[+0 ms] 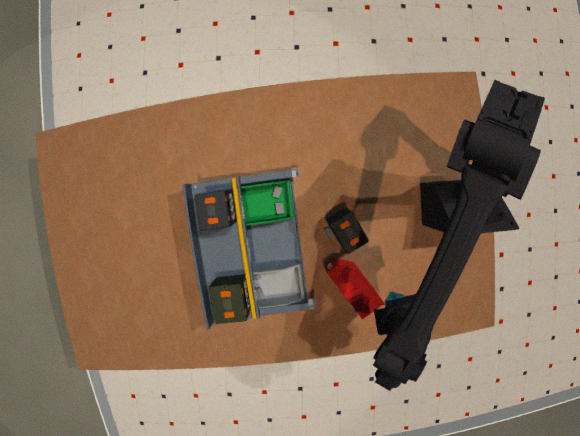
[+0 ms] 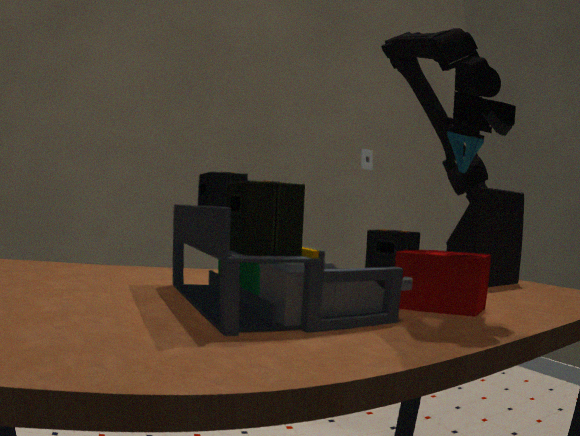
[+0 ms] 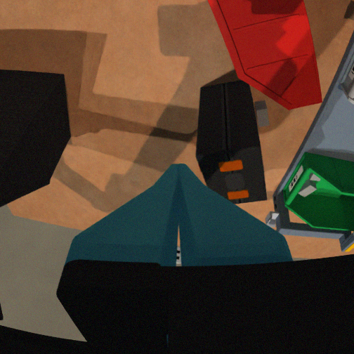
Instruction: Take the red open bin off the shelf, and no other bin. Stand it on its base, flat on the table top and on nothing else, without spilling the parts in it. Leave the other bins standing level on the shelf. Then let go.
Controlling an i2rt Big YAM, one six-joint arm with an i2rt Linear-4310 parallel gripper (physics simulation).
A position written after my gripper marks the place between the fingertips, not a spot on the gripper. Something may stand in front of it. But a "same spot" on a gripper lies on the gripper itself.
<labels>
my gripper: image 1 390, 293; image 2; image 3
dark case: image 1; image 2; image 3 228, 151
olive case: image 1 229, 296; image 2 266, 217; not seen in image 3 (out of frame)
same spot on my gripper: [image 3: 237, 280] = [image 2: 475, 135]
same spot on dark case: [image 2: 382, 245] = [image 1: 336, 236]
</labels>
